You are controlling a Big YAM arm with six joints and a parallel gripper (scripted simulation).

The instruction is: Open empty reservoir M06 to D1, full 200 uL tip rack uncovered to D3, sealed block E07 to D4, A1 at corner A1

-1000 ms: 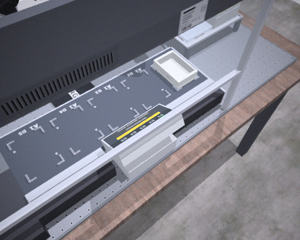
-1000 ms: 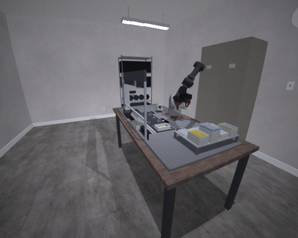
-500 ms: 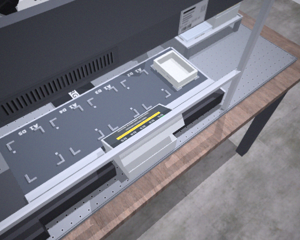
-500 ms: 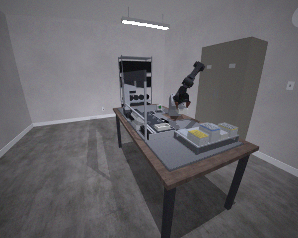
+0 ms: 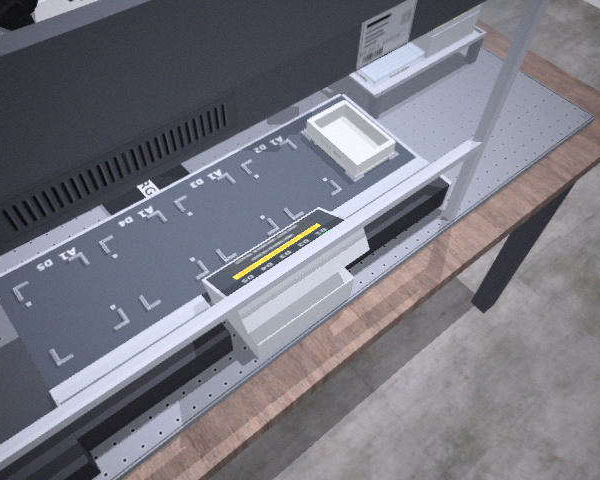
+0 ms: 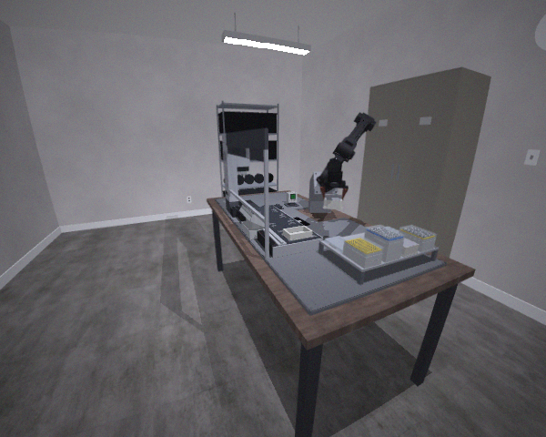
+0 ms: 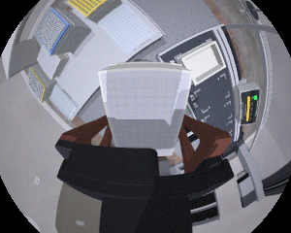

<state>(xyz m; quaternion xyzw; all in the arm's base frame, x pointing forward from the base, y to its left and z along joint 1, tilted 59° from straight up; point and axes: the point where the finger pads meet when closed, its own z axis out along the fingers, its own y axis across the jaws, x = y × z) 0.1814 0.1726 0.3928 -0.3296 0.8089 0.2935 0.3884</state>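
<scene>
My hand is 10 mm above the sealed deep-well block. Also, from my hand: clear flat plate: 40 mm ahead, 150 mm to the left, 160 mm below; then white one-well reservoir: 170 mm ahead, 20 mm to the right, 170 mm below; then shelf: 130 mm behind, 210 mm to the left, 170 mm below.
</scene>
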